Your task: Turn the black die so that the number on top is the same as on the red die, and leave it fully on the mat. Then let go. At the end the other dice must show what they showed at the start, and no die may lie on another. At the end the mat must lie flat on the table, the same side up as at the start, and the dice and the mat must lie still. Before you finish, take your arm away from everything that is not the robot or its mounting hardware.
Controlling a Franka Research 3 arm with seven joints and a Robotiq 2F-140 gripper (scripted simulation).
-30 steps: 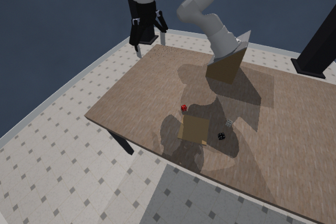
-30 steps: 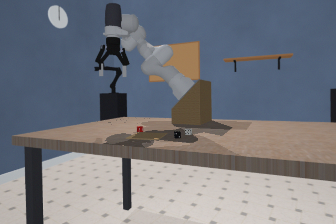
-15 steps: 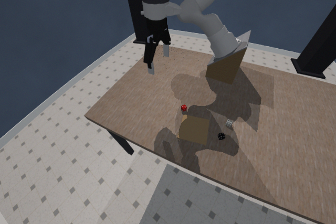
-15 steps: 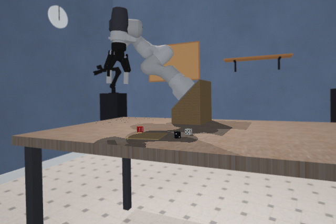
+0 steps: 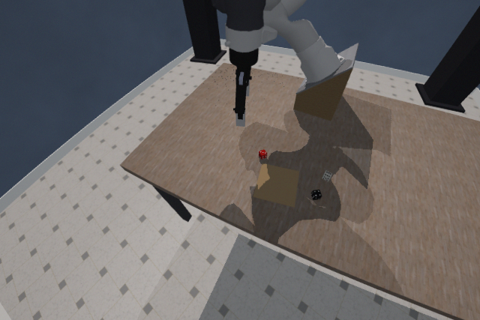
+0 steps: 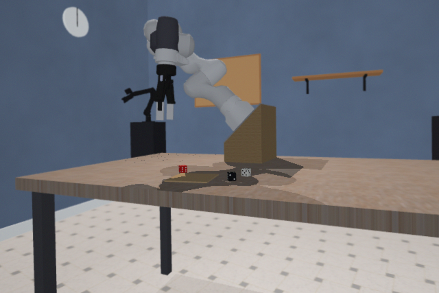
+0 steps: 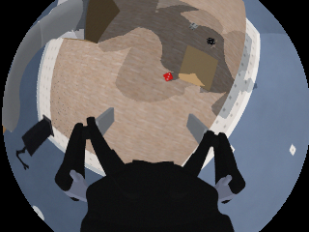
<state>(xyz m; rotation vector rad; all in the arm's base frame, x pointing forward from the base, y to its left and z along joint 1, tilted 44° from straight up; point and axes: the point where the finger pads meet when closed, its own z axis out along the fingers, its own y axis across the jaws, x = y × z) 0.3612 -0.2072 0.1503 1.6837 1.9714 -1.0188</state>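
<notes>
Now: hand 3 cm short of the red die, 8 cm to the right of it and 20 cm above it. Also, from my hand: black die 13 cm ahead, 30 cm to the left, 20 cm below; white die 5 cm ahead, 33 cm to the left, 20 cm below; tan mat 13 cm ahead, 16 cm to the left, 21 cm below.
</notes>
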